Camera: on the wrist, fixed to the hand. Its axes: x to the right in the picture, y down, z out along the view.
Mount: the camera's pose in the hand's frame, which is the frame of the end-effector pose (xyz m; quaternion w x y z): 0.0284 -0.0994 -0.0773 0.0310 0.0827 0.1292 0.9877
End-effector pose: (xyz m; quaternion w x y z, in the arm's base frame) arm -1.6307 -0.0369 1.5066 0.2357 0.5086 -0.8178 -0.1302
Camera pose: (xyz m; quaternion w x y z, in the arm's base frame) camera -1.5246 -0.1048 1.5349 0.1995 -0.7557 -0.5080 0.3621
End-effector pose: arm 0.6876 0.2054 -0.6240 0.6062 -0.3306 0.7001 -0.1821
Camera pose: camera 0.6354 0.1036 -0.5641 0.1355 0.7549 0.4115 0.4925
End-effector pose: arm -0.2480 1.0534 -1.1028 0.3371 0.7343 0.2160 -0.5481
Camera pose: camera -0.2566 1.1760 -1.1422 0.4632 0.3348 -0.7204 0.3930
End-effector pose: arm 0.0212 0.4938 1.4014 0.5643 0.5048 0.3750 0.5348
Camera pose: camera -0.0267 0.5429 1.2920 0.6009 -0.3636 0.3698 -0.6082
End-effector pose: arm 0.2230 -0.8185 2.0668 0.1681 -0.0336 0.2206 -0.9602
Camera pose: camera 0.1549 -0.7121 2.0402 0.9278 0.3548 -0.0177 0.1137
